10 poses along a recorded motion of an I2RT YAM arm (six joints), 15 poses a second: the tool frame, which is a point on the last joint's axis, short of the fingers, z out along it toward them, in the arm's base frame.
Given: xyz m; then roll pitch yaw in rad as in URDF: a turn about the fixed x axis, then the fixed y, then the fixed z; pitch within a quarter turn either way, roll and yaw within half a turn.
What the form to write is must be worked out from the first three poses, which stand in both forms.
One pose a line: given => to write
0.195 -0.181 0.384 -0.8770 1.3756 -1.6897 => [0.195 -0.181 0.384], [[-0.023 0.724 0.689], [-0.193 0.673 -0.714], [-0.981 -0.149 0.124]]
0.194 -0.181 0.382 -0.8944 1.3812 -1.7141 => [0.194 -0.181 0.382], [[-0.027 0.729 0.684], [-0.187 0.669 -0.720], [-0.982 -0.147 0.118]]
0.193 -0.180 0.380 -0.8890 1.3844 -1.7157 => [0.193 -0.180 0.380], [[-0.027 0.734 0.679], [-0.183 0.664 -0.725], [-0.983 -0.144 0.117]]
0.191 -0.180 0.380 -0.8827 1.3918 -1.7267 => [0.191 -0.180 0.380], [[-0.028 0.745 0.666], [-0.176 0.652 -0.737], [-0.984 -0.138 0.113]]
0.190 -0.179 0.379 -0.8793 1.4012 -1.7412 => [0.190 -0.179 0.379], [[-0.029 0.757 0.653], [-0.166 0.640 -0.750], [-0.986 -0.130 0.108]]
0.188 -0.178 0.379 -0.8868 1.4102 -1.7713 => [0.188 -0.178 0.379], [[-0.032 0.772 0.635], [-0.157 0.624 -0.766], [-0.987 -0.124 0.101]]
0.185 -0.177 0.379 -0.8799 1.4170 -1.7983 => [0.185 -0.177 0.379], [[-0.035 0.793 0.609], [-0.149 0.598 -0.787], [-0.988 -0.118 0.098]]
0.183 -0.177 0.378 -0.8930 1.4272 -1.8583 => [0.183 -0.177 0.378], [[-0.041 0.820 0.571], [-0.137 0.561 -0.816], [-0.990 -0.111 0.090]]
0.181 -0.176 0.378 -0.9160 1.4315 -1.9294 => [0.181 -0.176 0.378], [[-0.049 0.846 0.531], [-0.130 0.522 -0.843], [-0.990 -0.110 0.085]]
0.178 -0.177 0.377 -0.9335 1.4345 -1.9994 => [0.178 -0.177 0.377], [[-0.056 0.872 0.486], [-0.124 0.477 -0.870], [-0.991 -0.109 0.081]]
